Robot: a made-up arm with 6 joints. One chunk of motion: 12 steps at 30 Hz.
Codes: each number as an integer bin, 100 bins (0 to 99) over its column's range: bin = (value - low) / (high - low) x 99, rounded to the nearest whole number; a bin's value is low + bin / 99 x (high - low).
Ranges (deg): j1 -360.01..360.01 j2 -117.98..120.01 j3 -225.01..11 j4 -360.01..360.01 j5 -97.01..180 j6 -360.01..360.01
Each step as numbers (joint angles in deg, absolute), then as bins.
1 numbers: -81.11 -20.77 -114.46 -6.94 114.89 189.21
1 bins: 38 40 46 49 76 76
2 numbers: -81.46 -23.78 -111.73 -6.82 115.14 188.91
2 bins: 38 39 48 49 76 75
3 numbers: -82.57 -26.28 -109.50 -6.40 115.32 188.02
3 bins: 38 38 48 49 76 75
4 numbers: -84.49 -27.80 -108.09 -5.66 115.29 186.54
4 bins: 38 38 49 49 76 75
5 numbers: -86.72 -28.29 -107.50 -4.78 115.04 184.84
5 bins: 38 37 49 49 76 75
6 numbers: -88.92 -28.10 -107.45 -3.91 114.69 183.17
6 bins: 37 37 49 49 76 75
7 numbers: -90.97 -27.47 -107.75 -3.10 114.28 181.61
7 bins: 37 38 49 49 76 74
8 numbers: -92.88 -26.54 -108.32 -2.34 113.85 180.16
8 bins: 37 38 49 49 75 74
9 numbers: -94.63 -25.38 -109.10 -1.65 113.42 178.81
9 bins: 36 39 49 49 75 74
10 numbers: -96.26 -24.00 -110.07 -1.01 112.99 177.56
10 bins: 36 39 48 49 75 74
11 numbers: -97.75 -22.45 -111.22 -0.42 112.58 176.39
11 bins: 36 40 48 49 75 74
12 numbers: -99.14 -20.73 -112.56 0.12 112.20 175.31
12 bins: 36 40 47 50 75 74
